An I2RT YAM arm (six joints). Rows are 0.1 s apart.
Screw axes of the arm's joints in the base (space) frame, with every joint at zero. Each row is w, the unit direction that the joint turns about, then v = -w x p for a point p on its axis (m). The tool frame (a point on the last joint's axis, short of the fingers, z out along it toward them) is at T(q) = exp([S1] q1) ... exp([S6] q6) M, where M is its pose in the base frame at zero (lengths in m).
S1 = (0, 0, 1, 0.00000, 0.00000, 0.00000)
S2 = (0, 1, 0, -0.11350, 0.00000, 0.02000)
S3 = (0, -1, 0, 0.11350, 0.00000, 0.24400)
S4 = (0, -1, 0, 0.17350, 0.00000, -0.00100)
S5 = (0, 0, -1, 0.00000, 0.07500, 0.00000)
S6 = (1, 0, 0, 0.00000, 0.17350, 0.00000)
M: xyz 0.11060 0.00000 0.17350 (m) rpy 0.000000 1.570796 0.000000 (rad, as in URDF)
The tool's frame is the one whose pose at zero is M.
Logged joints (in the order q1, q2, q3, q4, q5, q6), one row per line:
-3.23 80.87 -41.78 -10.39 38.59 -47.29
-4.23 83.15 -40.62 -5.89 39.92 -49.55
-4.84 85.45 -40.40 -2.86 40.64 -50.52
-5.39 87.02 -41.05 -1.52 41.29 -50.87
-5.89 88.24 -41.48 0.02 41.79 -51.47
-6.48 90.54 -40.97 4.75 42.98 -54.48
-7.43 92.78 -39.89 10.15 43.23 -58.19
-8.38 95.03 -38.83 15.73 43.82 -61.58
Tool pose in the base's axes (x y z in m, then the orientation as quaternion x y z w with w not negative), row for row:
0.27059 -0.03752 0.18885 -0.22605 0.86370 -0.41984 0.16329
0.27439 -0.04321 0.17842 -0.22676 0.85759 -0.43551 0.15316
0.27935 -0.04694 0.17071 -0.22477 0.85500 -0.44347 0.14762
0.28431 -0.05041 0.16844 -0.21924 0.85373 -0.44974 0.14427
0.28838 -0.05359 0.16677 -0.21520 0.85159 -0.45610 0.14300
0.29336 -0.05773 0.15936 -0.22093 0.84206 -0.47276 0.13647
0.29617 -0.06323 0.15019 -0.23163 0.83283 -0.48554 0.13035
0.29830 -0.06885 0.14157 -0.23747 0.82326 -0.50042 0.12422
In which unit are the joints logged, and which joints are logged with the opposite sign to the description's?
The joints are logged in degrees. Opposite sign: q3.
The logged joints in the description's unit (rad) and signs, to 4 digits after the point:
-0.0564 1.4114 0.7292 -0.1813 0.6735 -0.8254
-0.0738 1.4512 0.7090 -0.1028 0.6967 -0.8648
-0.0845 1.4914 0.7051 -0.0499 0.7093 -0.8817
-0.0941 1.5188 0.7165 -0.0265 0.7206 -0.8878
-0.1028 1.5401 0.7240 0.0003 0.7294 -0.8983
-0.1131 1.5802 0.7151 0.0829 0.7501 -0.9509
-0.1297 1.6193 0.6962 0.1772 0.7545 -1.0156
-0.1463 1.6586 0.6777 0.2745 0.7648 -1.0748

